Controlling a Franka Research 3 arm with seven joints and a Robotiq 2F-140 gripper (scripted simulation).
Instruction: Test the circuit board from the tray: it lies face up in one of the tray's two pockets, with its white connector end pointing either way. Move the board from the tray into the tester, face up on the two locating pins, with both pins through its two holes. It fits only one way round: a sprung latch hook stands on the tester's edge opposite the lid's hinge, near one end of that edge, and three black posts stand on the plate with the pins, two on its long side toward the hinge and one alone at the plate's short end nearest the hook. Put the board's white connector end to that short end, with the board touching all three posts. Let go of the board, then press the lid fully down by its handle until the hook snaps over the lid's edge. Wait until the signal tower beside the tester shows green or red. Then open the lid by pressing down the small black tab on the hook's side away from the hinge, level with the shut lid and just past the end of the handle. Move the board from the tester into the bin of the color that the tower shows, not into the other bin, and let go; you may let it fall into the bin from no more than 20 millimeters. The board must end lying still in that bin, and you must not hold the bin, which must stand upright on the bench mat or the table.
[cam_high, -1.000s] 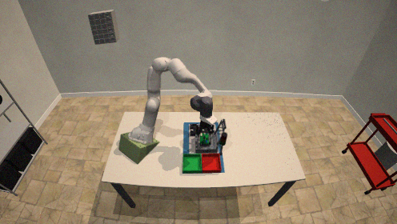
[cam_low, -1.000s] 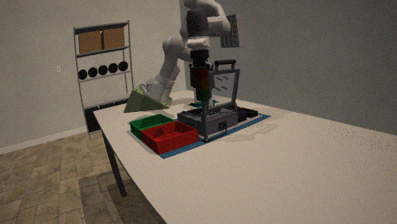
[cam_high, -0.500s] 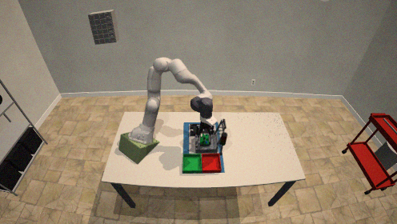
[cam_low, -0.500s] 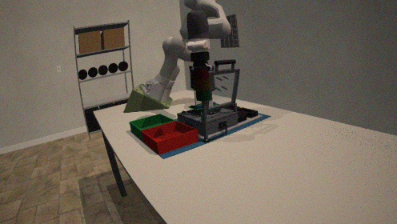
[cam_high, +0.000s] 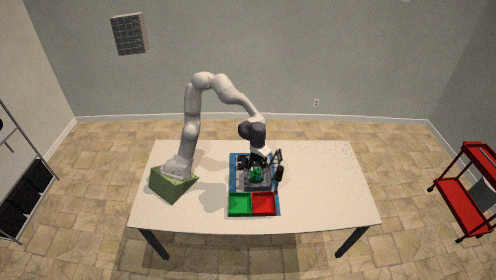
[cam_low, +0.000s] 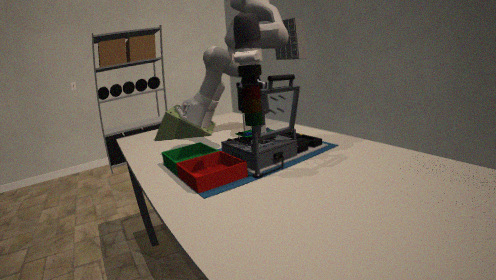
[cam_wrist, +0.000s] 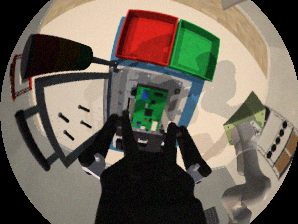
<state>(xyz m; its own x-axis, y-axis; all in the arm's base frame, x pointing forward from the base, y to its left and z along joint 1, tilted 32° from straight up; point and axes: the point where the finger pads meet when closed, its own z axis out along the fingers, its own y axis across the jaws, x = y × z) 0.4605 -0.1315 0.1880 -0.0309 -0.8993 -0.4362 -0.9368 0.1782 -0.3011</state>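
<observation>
Now: hand 20 mm above the green circuit board. Also, from my hand: plate 40 mm below, 10 mm to the left, 10 mm ahead; red bin 200 mm to the right, 100 mm below, 40 mm ahead; clear lid 120 mm ahead, 70 mm above.
</observation>
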